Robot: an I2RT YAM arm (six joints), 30 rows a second.
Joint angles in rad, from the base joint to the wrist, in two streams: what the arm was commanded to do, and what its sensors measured. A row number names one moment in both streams.
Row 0, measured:
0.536 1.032 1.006 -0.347 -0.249 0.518
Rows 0 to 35, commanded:
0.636 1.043 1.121 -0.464 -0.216 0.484
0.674 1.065 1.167 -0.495 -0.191 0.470
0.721 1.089 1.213 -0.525 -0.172 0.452
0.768 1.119 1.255 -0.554 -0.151 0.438
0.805 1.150 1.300 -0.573 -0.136 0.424
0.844 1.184 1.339 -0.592 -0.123 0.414
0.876 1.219 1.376 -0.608 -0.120 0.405
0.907 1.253 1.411 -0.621 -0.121 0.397
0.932 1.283 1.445 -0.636 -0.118 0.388
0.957 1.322 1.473 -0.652 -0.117 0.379
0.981 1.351 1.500 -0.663 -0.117 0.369
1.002 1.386 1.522 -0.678 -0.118 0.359
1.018 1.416 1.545 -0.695 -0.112 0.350
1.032 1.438 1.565 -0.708 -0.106 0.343
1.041 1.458 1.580 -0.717 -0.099 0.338
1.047 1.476 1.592 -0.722 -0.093 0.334
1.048 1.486 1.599 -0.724 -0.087 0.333
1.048 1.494 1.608 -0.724 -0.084 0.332
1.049 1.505 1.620 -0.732 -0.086 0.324
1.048 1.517 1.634 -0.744 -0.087 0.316
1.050 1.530 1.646 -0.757 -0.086 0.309
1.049 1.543 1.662 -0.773 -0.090 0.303
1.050 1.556 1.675 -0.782 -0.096 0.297
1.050 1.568 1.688 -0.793 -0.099 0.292
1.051 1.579 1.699 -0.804 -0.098 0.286
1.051 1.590 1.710 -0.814 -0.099 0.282
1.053 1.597 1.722 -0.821 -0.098 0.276
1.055 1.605 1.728 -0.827 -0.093 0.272
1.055 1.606 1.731 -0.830 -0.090 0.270
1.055 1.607 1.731 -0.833 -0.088 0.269
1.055 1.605 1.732 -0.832 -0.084 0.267
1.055 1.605 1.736 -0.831 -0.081 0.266
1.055 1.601 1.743 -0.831 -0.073 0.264
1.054 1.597 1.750 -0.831 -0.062 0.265
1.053 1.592 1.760 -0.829 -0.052 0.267
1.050 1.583 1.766 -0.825 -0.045 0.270
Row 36, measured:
1.050 1.600 1.721 -0.844 -0.079 0.278
